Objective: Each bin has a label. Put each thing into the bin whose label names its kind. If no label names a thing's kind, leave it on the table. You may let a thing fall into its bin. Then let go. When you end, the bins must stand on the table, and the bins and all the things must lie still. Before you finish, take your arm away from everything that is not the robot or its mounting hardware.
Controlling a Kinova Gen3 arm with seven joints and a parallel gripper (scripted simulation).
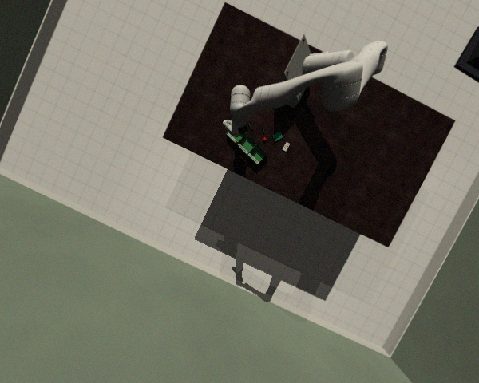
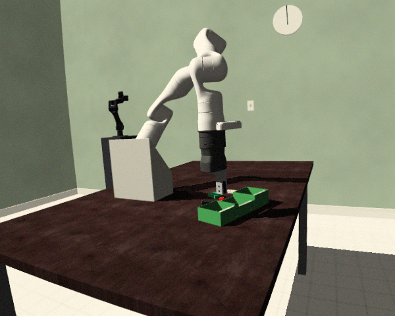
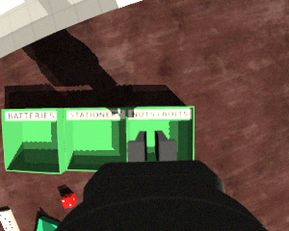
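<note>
The three-compartment green bin row is 10 mm ahead of my hand, 70 mm to the left of it and 70 mm below it. Also, from my hand: white dotted tile (100 mm behind, 280 mm to the left, 90 mm below); then teal block (120 mm behind, 210 mm to the left, 90 mm below); then red die (70 mm behind, 150 mm to the left, 80 mm below).
</note>
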